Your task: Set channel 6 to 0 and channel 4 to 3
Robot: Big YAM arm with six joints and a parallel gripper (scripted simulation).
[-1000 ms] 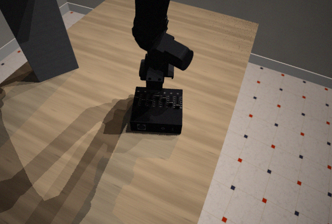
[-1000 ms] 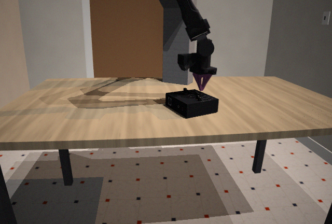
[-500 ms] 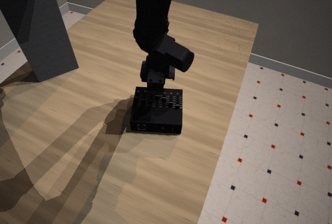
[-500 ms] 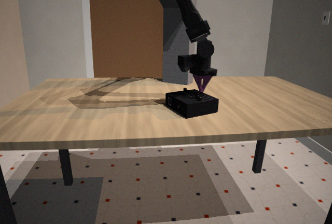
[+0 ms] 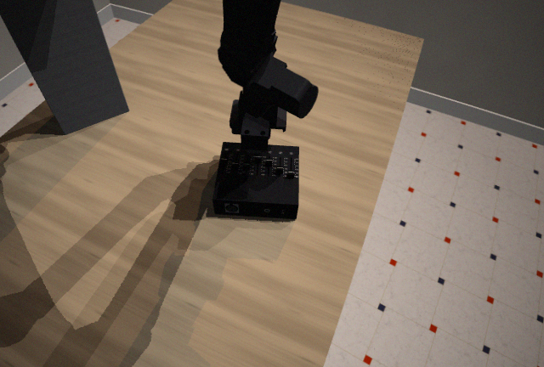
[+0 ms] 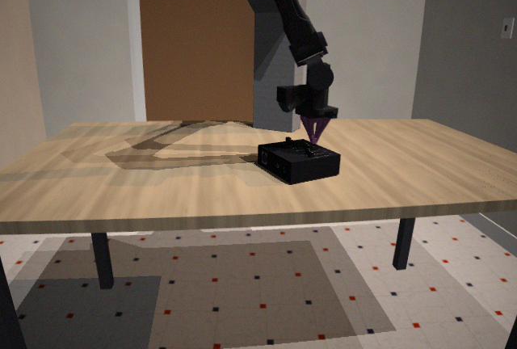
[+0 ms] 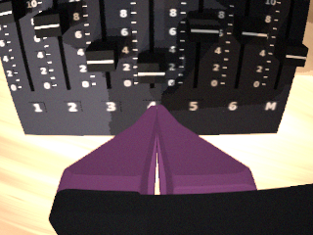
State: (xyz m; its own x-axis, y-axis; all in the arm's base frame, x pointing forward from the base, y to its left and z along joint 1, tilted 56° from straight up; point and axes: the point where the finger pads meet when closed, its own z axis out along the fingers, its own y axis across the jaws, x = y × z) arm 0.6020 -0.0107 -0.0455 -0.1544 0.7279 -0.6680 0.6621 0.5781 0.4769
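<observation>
The channel 4 cap lies 20 mm to the right of my hand, 10 mm below it and 10 mm ahead of it. Round my hand: channel 5 cap 50 mm to the right, 10 mm below, 10 mm behind; channel 6 cap 50 mm to the right, 30 mm behind, 10 mm below; channel 3 cap 30 mm to the right, 30 mm ahead, 10 mm below.
</observation>
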